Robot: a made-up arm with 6 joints. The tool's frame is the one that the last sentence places. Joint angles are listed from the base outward.
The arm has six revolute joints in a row. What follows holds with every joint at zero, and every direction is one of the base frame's.
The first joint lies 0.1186 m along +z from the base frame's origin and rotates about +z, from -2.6 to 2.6 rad.
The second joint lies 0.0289 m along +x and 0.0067 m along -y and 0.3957 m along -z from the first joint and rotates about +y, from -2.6 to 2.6 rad.
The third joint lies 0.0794 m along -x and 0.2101 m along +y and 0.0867 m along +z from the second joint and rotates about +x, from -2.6 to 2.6 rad.
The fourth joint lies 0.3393 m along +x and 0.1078 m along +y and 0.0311 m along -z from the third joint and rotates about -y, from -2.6 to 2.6 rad.
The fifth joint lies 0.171 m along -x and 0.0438 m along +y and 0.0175 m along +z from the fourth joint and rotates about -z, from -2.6 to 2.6 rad.
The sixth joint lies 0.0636 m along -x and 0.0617 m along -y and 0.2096 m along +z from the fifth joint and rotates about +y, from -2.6 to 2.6 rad.
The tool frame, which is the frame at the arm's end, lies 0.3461 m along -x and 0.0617 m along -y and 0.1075 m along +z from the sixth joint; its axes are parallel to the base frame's.
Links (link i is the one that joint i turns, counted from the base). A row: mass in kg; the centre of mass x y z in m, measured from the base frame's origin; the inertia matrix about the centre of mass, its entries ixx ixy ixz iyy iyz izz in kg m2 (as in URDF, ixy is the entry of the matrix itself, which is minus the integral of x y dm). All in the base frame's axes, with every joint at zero. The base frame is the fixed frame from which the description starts. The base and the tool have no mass.
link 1: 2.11; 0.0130 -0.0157 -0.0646; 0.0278 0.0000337 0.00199 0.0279 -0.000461 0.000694
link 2: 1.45; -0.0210 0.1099 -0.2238; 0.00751 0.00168 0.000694 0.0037 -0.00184 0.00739
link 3: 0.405; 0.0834 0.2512 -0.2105; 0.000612 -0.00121 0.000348 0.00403 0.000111 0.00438
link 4: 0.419; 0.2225 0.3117 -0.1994; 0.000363 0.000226 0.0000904 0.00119 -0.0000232 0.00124
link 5: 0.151; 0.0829 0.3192 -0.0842; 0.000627 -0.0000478 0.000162 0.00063 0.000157 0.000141
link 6: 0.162; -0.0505 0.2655 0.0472; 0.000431 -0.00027 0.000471 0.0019 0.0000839 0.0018
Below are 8 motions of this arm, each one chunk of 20 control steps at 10 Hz.
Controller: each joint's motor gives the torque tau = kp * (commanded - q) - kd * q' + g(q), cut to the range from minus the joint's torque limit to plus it. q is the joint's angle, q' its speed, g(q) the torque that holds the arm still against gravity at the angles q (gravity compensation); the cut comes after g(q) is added. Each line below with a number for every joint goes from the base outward.
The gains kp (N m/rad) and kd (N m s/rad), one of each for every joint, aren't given. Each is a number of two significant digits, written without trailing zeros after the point. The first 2 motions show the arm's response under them.
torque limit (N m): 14 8.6 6.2 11 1.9 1.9
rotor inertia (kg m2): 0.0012 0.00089 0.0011 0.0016 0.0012 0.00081
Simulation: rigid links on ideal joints. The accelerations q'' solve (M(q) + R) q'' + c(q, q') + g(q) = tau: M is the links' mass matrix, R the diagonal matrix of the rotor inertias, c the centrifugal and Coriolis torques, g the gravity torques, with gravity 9.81 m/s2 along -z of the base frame. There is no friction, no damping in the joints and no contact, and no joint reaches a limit. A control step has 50 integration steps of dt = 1/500 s. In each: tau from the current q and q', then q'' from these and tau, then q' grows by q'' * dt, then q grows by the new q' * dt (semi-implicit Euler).
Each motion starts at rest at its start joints. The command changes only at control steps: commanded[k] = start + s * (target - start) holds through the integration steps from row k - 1 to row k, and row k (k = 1, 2, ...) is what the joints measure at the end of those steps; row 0 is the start. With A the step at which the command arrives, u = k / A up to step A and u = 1 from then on. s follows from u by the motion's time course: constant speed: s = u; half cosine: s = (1 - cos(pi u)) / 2; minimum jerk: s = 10 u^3 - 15 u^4 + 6 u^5; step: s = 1 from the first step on.
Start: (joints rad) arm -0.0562 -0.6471 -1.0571 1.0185 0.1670 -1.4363
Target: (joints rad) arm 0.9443 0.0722 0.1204 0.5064 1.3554 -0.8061
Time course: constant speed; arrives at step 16
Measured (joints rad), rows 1 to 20:
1: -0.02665 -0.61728 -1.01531 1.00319 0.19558 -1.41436
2: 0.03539 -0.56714 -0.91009 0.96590 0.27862 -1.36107
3: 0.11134 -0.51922 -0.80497 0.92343 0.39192 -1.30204
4: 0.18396 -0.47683 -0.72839 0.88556 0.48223 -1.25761
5: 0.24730 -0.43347 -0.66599 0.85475 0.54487 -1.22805
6: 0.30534 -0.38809 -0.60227 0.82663 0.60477 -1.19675
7: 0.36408 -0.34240 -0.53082 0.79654 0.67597 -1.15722
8: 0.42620 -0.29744 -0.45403 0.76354 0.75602 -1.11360
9: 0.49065 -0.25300 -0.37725 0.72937 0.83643 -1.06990
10: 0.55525 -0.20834 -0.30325 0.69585 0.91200 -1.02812
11: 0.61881 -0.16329 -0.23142 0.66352 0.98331 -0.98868
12: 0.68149 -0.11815 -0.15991 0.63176 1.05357 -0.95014
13: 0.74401 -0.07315 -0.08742 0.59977 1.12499 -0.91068
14: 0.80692 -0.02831 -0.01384 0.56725 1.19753 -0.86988
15: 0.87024 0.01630 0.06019 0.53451 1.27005 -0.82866
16: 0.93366 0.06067 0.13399 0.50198 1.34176 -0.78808
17: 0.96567 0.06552 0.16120 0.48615 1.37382 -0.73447
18: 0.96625 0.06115 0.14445 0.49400 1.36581 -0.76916
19: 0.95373 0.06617 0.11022 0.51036 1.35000 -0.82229
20: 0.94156 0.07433 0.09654 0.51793 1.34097 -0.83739
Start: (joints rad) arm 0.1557 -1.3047 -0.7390 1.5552 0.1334 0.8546
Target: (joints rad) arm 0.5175 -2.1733 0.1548 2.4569 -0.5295 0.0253
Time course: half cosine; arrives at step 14
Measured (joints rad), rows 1 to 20:
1: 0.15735 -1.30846 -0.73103 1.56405 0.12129 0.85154
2: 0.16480 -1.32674 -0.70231 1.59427 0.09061 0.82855
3: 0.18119 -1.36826 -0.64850 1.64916 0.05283 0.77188
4: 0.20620 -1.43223 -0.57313 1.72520 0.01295 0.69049
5: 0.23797 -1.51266 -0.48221 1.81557 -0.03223 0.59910
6: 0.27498 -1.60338 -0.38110 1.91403 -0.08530 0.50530
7: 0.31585 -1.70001 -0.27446 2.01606 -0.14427 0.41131
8: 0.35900 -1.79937 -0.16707 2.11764 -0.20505 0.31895
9: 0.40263 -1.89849 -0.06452 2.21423 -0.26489 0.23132
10: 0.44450 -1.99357 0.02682 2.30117 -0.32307 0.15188
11: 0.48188 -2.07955 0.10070 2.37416 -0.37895 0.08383
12: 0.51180 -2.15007 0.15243 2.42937 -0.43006 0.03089
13: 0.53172 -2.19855 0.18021 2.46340 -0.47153 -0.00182
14: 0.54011 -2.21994 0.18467 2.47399 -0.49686 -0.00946
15: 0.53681 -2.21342 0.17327 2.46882 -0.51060 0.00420
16: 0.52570 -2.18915 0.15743 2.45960 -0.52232 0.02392
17: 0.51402 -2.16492 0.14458 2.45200 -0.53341 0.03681
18: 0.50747 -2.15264 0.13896 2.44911 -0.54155 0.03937
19: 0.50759 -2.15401 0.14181 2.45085 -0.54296 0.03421
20: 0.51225 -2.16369 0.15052 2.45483 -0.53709 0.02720
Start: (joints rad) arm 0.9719 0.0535 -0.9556 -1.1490 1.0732 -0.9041
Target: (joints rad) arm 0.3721 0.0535 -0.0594 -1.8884 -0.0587 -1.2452
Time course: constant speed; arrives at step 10
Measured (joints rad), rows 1 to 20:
1: 0.96464 0.06693 -0.90343 -1.20412 1.04845 -0.96339
2: 0.92222 0.07240 -0.79905 -1.28070 0.94688 -0.97961
3: 0.84851 0.05811 -0.67477 -1.36796 0.80748 -0.97518
4: 0.75938 0.04152 -0.55712 -1.45229 0.65677 -0.99714
5: 0.67399 0.03678 -0.45801 -1.52928 0.51148 -1.04396
6: 0.60302 0.04324 -0.37646 -1.60272 0.38828 -1.09157
7: 0.54604 0.05404 -0.30248 -1.67561 0.28724 -1.12892
8: 0.49609 0.06218 -0.22454 -1.74838 0.19270 -1.16104
9: 0.44507 0.06349 -0.13734 -1.82056 0.09017 -1.19399
10: 0.38808 0.05855 -0.04308 -1.89207 -0.02305 -1.22836
11: 0.33279 0.06266 -0.02307 -1.89634 -0.10957 -1.22744
12: 0.31386 0.06986 -0.03692 -1.89561 -0.11188 -1.24284
13: 0.33124 0.07455 -0.05420 -1.89617 -0.08972 -1.23859
14: 0.36165 0.07170 -0.06725 -1.89393 -0.06502 -1.23836
15: 0.38513 0.06135 -0.07190 -1.88871 -0.04700 -1.24787
16: 0.39368 0.04814 -0.06723 -1.88415 -0.04092 -1.25178
17: 0.38916 0.03860 -0.05905 -1.88244 -0.04422 -1.24870
18: 0.37886 0.03717 -0.05390 -1.88351 -0.05160 -1.24574
19: 0.36992 0.04348 -0.05383 -1.88637 -0.05882 -1.24454
20: 0.36573 0.05314 -0.05705 -1.88955 -0.06317 -1.24368

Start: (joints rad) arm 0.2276 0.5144 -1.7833 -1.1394 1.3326 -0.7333
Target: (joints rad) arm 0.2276 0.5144 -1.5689 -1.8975 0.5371 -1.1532
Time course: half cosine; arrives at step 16
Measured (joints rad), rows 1 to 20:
1: 0.22833 0.51534 -1.78259 -1.14629 1.32860 -0.73938
2: 0.22963 0.51768 -1.77877 -1.16743 1.31404 -0.75444
3: 0.23035 0.51996 -1.76941 -1.20270 1.28473 -0.77457
4: 0.23040 0.52080 -1.75413 -1.25052 1.23917 -0.79987
5: 0.23011 0.52005 -1.73435 -1.30865 1.17897 -0.83097
6: 0.22975 0.51840 -1.71219 -1.37466 1.10791 -0.86681
7: 0.22934 0.51658 -1.68952 -1.44612 1.03054 -0.90576
8: 0.22873 0.51495 -1.66752 -1.52041 0.95080 -0.94616
9: 0.22782 0.51360 -1.64670 -1.59478 0.87162 -0.98636
10: 0.22661 0.51245 -1.62736 -1.66635 0.79532 -1.02496
11: 0.22525 0.51138 -1.60986 -1.73230 0.72421 -1.06068
12: 0.22395 0.51040 -1.59477 -1.79002 0.66085 -1.09226
13: 0.22286 0.50960 -1.58267 -1.83727 0.60786 -1.11833
14: 0.22211 0.50915 -1.57402 -1.87222 0.56751 -1.13765
15: 0.22174 0.50908 -1.56910 -1.89353 0.54143 -1.14930
16: 0.22175 0.50930 -1.56801 -1.90039 0.53057 -1.15274
17: 0.22326 0.51037 -1.56859 -1.89924 0.53105 -1.15272
18: 0.22629 0.51269 -1.56869 -1.89760 0.53501 -1.15337
19: 0.22885 0.51520 -1.56873 -1.89653 0.53812 -1.15369
20: 0.22988 0.51666 -1.56907 -1.89634 0.53976 -1.15360

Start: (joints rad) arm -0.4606 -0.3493 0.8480 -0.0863 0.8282 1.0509
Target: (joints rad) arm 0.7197 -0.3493 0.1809 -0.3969 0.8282 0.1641
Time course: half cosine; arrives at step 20
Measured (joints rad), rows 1 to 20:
1: -0.45652 -0.34811 0.84482 -0.08836 0.82642 1.04538
2: -0.44098 -0.34502 0.83272 -0.09503 0.82408 1.02934
3: -0.41036 -0.34166 0.81017 -0.10580 0.82442 1.00263
4: -0.36517 -0.33989 0.77965 -0.11919 0.82653 0.96478
5: -0.30713 -0.34010 0.74327 -0.13489 0.82864 0.91736
6: -0.23802 -0.34135 0.70195 -0.15315 0.83014 0.86281
7: -0.15991 -0.34250 0.65632 -0.17390 0.83127 0.80273
8: -0.07498 -0.34304 0.60710 -0.19660 0.83247 0.73821
9: 0.01464 -0.34309 0.55530 -0.22050 0.83400 0.67035
10: 0.10692 -0.34312 0.50218 -0.24482 0.83586 0.60054
11: 0.19981 -0.34357 0.44921 -0.26885 0.83783 0.53040
12: 0.29119 -0.34470 0.39789 -0.29196 0.83951 0.46174
13: 0.37887 -0.34653 0.34966 -0.31360 0.84050 0.39647
14: 0.46066 -0.34886 0.30579 -0.33335 0.84054 0.33639
15: 0.53448 -0.35141 0.26735 -0.35082 0.83960 0.28319
16: 0.59840 -0.35391 0.23519 -0.36566 0.83786 0.23823
17: 0.65077 -0.35612 0.20994 -0.37757 0.83566 0.20259
18: 0.69022 -0.35789 0.19206 -0.38626 0.83339 0.17709
19: 0.71572 -0.35915 0.18185 -0.39153 0.83140 0.16226
20: 0.72664 -0.35987 0.17953 -0.39324 0.82989 0.15843

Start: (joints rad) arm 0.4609 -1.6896 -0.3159 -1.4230 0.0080 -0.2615
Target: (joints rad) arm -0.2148 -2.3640 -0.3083 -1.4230 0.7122 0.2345
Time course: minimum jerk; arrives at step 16
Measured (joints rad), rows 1 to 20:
1: 0.46004 -1.69041 -0.31540 -1.42327 0.00819 -0.25978
2: 0.45419 -1.69611 -0.31272 -1.42475 0.01025 -0.24918
3: 0.43816 -1.71223 -0.30835 -1.42717 0.01957 -0.22565
4: 0.40814 -1.74308 -0.30434 -1.42922 0.04389 -0.19136
5: 0.36273 -1.79063 -0.30200 -1.42988 0.08891 -0.14882
6: 0.30314 -1.85401 -0.30119 -1.42908 0.15489 -0.09973
7: 0.23244 -1.92972 -0.30117 -1.42721 0.23659 -0.04665
8: 0.15450 -2.01248 -0.30159 -1.42471 0.32622 0.00731
9: 0.07352 -2.09632 -0.30277 -1.42189 0.41669 0.05917
10: -0.00609 -2.17543 -0.30528 -1.41900 0.50265 0.10601
11: -0.07974 -2.24481 -0.30930 -1.41620 0.57984 0.14510
12: -0.14282 -2.30063 -0.31430 -1.41372 0.64442 0.17466
13: -0.19123 -2.34061 -0.31910 -1.41200 0.69312 0.19451
14: -0.22225 -2.36428 -0.32228 -1.41157 0.72400 0.20622
15: -0.23557 -2.37328 -0.32267 -1.41294 0.73726 0.21303
16: -0.23430 -2.37170 -0.31962 -1.41640 0.73597 0.21981
17: -0.22494 -2.36574 -0.31346 -1.42152 0.72598 0.23086
18: -0.21426 -2.36065 -0.30664 -1.42586 0.71324 0.24161
19: -0.20700 -2.35905 -0.30200 -1.42735 0.70321 0.24538
20: -0.20509 -2.36100 -0.30081 -1.42611 0.69937 0.24253

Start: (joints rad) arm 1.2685 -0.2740 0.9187 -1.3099 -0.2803 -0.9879
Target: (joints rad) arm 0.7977 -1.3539 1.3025 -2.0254 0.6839 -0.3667
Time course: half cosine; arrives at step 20
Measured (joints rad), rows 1 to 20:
1: 1.26674 -0.27746 0.92061 -1.31493 -0.27838 -0.98589
2: 1.26012 -0.29020 0.92798 -1.32966 -0.26920 -0.97422
3: 1.24695 -0.31564 0.94201 -1.35275 -0.24762 -0.95057
4: 1.22751 -0.35479 0.96090 -1.38276 -0.21250 -0.92076
5: 1.20333 -0.40685 0.98272 -1.41912 -0.16537 -0.88649
6: 1.17569 -0.46999 1.00692 -1.46152 -0.10833 -0.84665
7: 1.14512 -0.54191 1.03350 -1.50907 -0.04362 -0.80192
8: 1.11194 -0.62018 1.06213 -1.56050 0.02655 -0.75427
9: 1.07677 -0.70263 1.09200 -1.61449 0.10024 -0.70512
10: 1.04058 -0.78741 1.12201 -1.66982 0.17588 -0.65545
11: 1.00437 -0.87285 1.15113 -1.72519 0.25218 -0.60643
12: 0.96905 -0.95735 1.17861 -1.77923 0.32788 -0.55942
13: 0.93537 -1.03917 1.20395 -1.83056 0.40150 -0.51577
14: 0.90403 -1.11641 1.22677 -1.87789 0.47128 -0.47660
15: 0.87572 -1.18701 1.24675 -1.92011 0.53531 -0.44272
16: 0.85105 -1.24887 1.26362 -1.95623 0.59169 -0.41466
17: 0.83060 -1.30004 1.27708 -1.98537 0.63864 -0.39287
18: 0.81492 -1.33887 1.28686 -2.00681 0.67462 -0.37770
19: 0.80451 -1.36412 1.29276 -2.01996 0.69845 -0.36939
20: 0.79978 -1.37508 1.29461 -2.02443 0.70933 -0.36816

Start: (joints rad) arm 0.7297 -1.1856 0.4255 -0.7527 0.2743 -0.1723
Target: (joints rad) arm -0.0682 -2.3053 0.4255 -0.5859 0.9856 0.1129
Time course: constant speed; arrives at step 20
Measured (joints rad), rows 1 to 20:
1: 0.70250 -1.21297 0.44135 -0.75505 0.27977 -0.13235
2: 0.66483 -1.26216 0.44518 -0.74842 0.29898 -0.10993
3: 0.62467 -1.32583 0.43617 -0.73408 0.34455 -0.11260
4: 0.58311 -1.39657 0.42464 -0.71862 0.40458 -0.11181
5: 0.54130 -1.46379 0.41841 -0.70623 0.45863 -0.10426
6: 0.50006 -1.52211 0.41882 -0.69739 0.49667 -0.09097
7: 0.46009 -1.57346 0.42272 -0.69132 0.52406 -0.07190
8: 0.42134 -1.62285 0.42652 -0.68617 0.55070 -0.05094
9: 0.38287 -1.67443 0.42827 -0.67991 0.58190 -0.03281
10: 0.34372 -1.72978 0.42780 -0.67177 0.61786 -0.01889
11: 0.30358 -1.78798 0.42606 -0.66232 0.65640 -0.00752
12: 0.26273 -1.84684 0.42422 -0.65265 0.69508 0.00372
13: 0.22176 -1.90455 0.42305 -0.64357 0.73247 0.01637
14: 0.18117 -1.96055 0.42273 -0.63528 0.76847 0.03069
15: 0.14116 -2.01541 0.42305 -0.62750 0.80371 0.04597
16: 0.10159 -2.07011 0.42362 -0.61979 0.83881 0.06127
17: 0.06212 -2.12535 0.42408 -0.61184 0.87408 0.07599
18: 0.02244 -2.18128 0.42421 -0.60355 0.90963 0.09003
19: -0.01757 -2.23764 0.42397 -0.59505 0.94544 0.10364
20: -0.05786 -2.29404 0.42347 -0.58650 0.98147 0.11713

